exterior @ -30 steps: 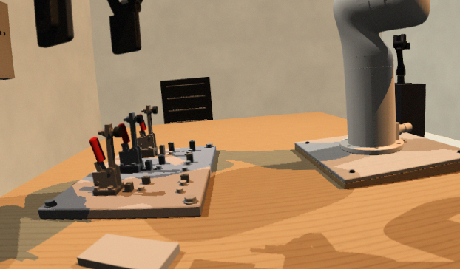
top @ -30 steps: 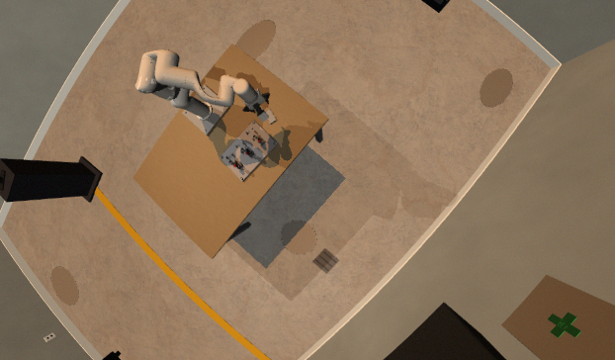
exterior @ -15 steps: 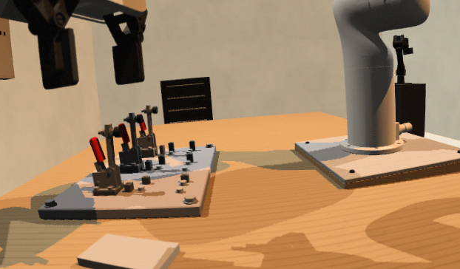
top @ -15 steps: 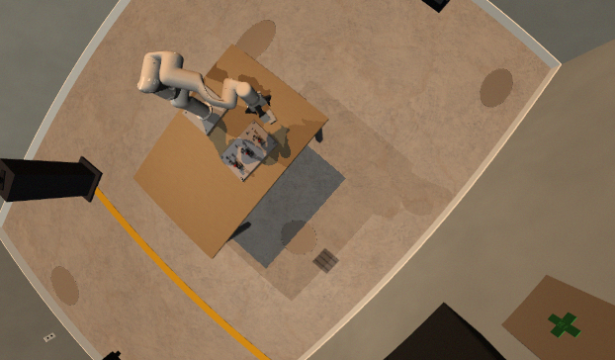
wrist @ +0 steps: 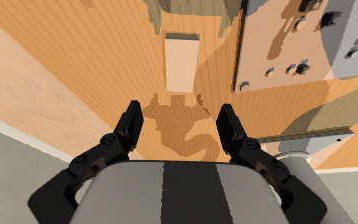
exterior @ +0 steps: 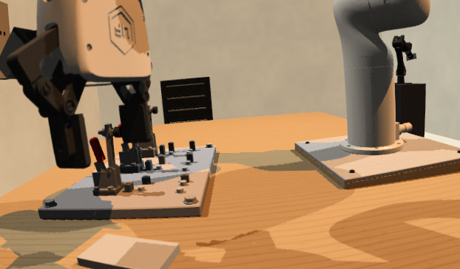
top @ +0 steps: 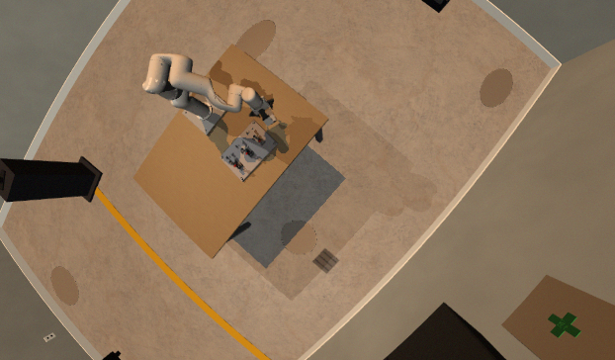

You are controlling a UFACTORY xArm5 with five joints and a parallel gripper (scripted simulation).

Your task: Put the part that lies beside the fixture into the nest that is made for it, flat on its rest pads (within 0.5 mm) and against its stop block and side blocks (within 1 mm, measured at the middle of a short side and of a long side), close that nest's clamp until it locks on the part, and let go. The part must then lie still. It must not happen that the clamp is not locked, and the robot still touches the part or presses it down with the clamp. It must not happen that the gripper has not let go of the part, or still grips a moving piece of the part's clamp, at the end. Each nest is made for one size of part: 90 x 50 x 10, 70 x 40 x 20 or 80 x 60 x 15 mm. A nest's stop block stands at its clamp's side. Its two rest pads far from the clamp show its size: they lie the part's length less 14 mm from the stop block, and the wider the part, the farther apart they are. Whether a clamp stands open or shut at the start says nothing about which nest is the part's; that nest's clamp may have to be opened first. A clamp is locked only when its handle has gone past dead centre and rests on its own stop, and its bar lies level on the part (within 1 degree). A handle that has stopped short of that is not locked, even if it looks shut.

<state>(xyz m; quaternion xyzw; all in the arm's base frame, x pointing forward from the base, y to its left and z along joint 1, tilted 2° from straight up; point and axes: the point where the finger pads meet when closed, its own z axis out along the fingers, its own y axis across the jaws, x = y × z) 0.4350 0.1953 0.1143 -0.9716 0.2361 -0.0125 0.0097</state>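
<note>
The flat tan part is 110 mm below my hand. Round my hand: fixture plate 10 mm behind, 270 mm to the right, 110 mm below; then clamp 40 mm ahead, 170 mm to the right, 60 mm below.
</note>
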